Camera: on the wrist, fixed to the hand. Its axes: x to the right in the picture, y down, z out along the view.
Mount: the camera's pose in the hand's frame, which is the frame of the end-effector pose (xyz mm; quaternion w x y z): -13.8 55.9 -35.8 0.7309 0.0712 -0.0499 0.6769
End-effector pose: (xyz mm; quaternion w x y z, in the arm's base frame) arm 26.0 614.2 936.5 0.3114 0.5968 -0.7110 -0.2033
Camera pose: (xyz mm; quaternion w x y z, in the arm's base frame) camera 11.5 642.1 996.6 0.2873 -0.0330 -0.9537 0.0830
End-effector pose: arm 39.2 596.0 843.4 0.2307 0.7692 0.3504 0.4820
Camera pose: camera 20.6 549.9 889.5 0.1949 -0.8399 0.2418 -0.4451
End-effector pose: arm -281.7 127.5 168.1 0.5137 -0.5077 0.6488 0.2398
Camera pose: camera -348.0 124.0 181.7 0.2817 0.1166 0.8093 0.5021
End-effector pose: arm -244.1 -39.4 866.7 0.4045 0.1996 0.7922 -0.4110
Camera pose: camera -216.7 22.5 862.4 0.5992 0.6904 0.3945 -0.0930
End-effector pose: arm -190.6 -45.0 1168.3 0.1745 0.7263 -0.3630 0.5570
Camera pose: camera -257.0 -54.6 1158.4 0.3193 -0.3254 0.7260 -0.5148
